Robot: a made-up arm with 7 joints.
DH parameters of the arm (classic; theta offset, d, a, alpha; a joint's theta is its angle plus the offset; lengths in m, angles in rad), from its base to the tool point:
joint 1: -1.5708 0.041 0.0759 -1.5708
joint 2: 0 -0.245 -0.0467 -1.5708
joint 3: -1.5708 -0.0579 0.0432 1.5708
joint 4: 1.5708 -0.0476 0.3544 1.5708
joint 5: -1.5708 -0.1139 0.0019 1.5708
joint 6: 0 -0.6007 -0.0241 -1.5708
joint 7: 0 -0.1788 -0.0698 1.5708
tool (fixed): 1.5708 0.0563 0 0
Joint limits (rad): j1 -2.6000..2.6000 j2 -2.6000..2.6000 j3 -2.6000..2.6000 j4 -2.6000..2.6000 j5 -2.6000..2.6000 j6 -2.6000..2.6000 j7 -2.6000..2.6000
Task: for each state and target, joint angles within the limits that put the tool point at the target. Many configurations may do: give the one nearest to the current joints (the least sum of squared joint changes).
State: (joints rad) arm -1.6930 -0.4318 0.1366 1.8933 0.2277 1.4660 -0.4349
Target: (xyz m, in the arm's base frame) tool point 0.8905 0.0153 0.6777
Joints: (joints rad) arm -2.3241 -0.5843 0.3315 2.3796 0.4402 1.3397 -0.4957
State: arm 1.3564 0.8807 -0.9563 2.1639 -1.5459 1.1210 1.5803
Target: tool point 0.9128 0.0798 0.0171
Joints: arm 1.7931 0.8422 -0.7366 2.2596 -0.7519 0.9293 1.7067
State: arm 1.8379 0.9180 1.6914 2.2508 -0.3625 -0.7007 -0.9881
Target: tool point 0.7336 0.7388 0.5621
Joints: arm 2.5115 1.3952 1.8100 2.6000 -0.1955 -0.6264 -1.0937
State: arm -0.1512 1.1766 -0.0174 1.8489 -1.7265 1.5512 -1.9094
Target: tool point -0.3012 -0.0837 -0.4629
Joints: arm -0.6170 1.4159 0.3906 1.9854 -2.1707 1.8303 -1.9799
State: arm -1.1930 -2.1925 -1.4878 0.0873 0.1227 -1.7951 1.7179
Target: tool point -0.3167 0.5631 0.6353
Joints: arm -1.3528 -2.3790 -1.6992 0.4159 0.6557 -1.7729 1.5683
